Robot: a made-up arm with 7 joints. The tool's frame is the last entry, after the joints.
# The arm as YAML. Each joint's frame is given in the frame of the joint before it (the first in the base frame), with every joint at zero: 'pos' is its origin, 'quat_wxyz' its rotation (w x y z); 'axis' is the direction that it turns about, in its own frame. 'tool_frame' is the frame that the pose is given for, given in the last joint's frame.
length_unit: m
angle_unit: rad
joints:
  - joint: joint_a
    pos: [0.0, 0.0, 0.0]
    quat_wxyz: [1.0, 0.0, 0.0, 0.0]
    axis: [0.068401, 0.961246, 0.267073]
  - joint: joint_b
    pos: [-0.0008, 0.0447, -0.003]
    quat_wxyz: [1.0, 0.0, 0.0, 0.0]
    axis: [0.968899, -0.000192, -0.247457]
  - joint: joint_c
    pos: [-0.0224, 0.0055, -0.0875]
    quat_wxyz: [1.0, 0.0, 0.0, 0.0]
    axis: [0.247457, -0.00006, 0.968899]
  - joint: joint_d
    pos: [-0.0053, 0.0, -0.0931]
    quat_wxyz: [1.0, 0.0, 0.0, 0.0]
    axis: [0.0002, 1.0, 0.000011]
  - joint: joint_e
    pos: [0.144, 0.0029, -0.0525]
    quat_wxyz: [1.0, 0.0, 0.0, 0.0]
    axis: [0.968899, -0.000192, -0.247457]
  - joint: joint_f
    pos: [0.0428, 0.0, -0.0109]
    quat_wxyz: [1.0, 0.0, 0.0, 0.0]
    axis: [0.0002, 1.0, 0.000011]
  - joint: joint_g
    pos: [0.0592, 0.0, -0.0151]
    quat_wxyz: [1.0, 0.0, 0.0, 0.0]
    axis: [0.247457, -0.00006, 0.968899]
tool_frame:
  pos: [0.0, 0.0, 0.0]
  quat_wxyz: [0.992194, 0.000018, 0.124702, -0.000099]
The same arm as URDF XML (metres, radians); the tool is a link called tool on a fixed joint. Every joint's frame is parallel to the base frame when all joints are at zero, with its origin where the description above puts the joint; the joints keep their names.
<robot name="arm">
<joint name="tool_joint" type="fixed"><parent link="link7"/><child link="tool"/><origin xyz="0 0 0" rpy="0 0.2501 -0.0002"/></joint>
<joint name="joint_g" type="continuous"><parent link="link6"/><child link="link7"/><origin xyz="0.0592 0 -0.0151" rpy="0 0 0"/><axis xyz="0.247497 -0.0001 0.968889"/></joint>
<joint name="joint_f" type="continuous"><parent link="link5"/><child link="link6"/><origin xyz="0.0428 0 -0.0109" rpy="0 0 0"/><axis xyz="0.0002 1 0"/></joint>
<joint name="joint_e" type="continuous"><parent link="link4"/><child link="link5"/><origin xyz="0.144 0.0029 -0.0525" rpy="0 0 0"/><axis xyz="0.968889 -0.0002 -0.247497"/></joint>
<joint name="joint_d" type="continuous"><parent link="link3"/><child link="link4"/><origin xyz="-0.0053 0 -0.0931" rpy="0 0 0"/><axis xyz="0.0002 1 0"/></joint>
<joint name="joint_c" type="continuous"><parent link="link2"/><child link="link3"/><origin xyz="-0.0224 0.0055 -0.0875" rpy="0 0 0"/><axis xyz="0.247497 -0.0001 0.968889"/></joint>
<joint name="joint_b" type="continuous"><parent link="link1"/><child link="link2"/><origin xyz="-0.0008 0.0447 -0.003" rpy="0 0 0"/><axis xyz="0.968889 -0.0002 -0.247497"/></joint>
<joint name="joint_a" type="continuous"><parent link="base_link"/><child link="link1"/><origin xyz="0 0 0" rpy="0 0 0"/><axis xyz="0.068403 0.961235 0.26711"/></joint>
<link name="base_link"/>
<link name="link1"/>
<link name="link2"/>
<link name="link3"/>
<link name="link4"/>
<link name="link5"/>
<link name="link6"/>
<link name="link7"/>
<link name="tool"/>
</robot>

